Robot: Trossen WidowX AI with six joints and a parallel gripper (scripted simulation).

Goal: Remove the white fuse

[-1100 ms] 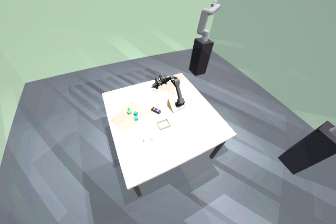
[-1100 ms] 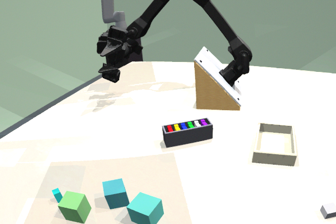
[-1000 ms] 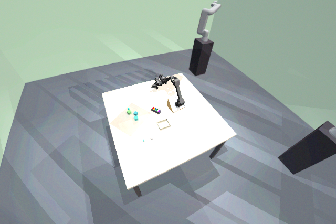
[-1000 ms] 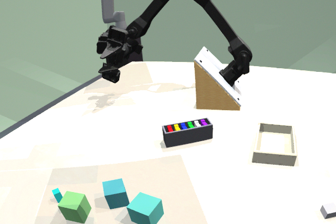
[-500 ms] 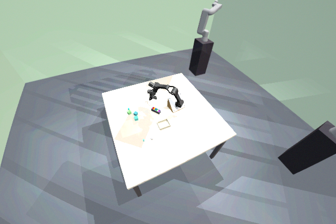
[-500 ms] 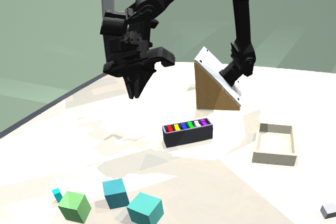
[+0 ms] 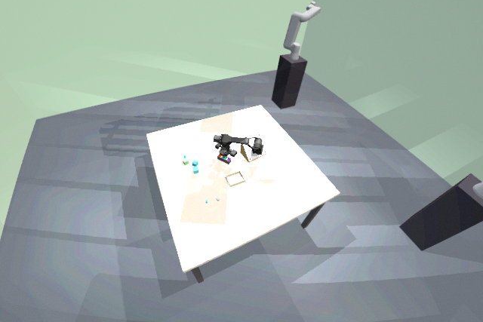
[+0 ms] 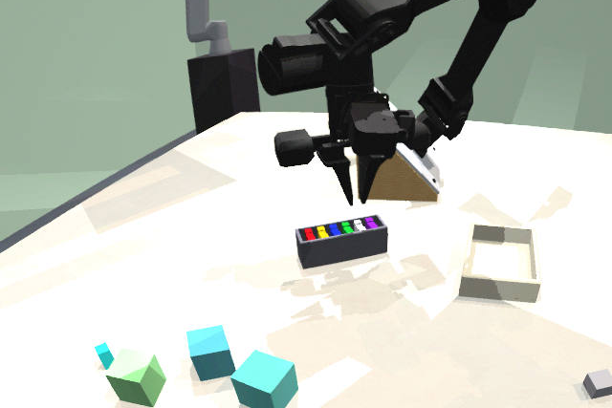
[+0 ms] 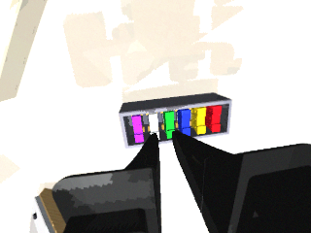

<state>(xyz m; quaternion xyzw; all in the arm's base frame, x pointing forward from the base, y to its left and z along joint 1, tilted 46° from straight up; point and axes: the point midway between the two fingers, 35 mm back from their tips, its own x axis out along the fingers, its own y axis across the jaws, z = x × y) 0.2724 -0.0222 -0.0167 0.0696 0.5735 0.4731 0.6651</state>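
Right now my gripper tip is 10 mm past the white fuse and 50 mm above it. The rest, counted from my gripper tip: small grey cube (200 mm ahead, 310 mm to the left, 70 mm below); then beige tray (200 mm to the left, 70 mm below).
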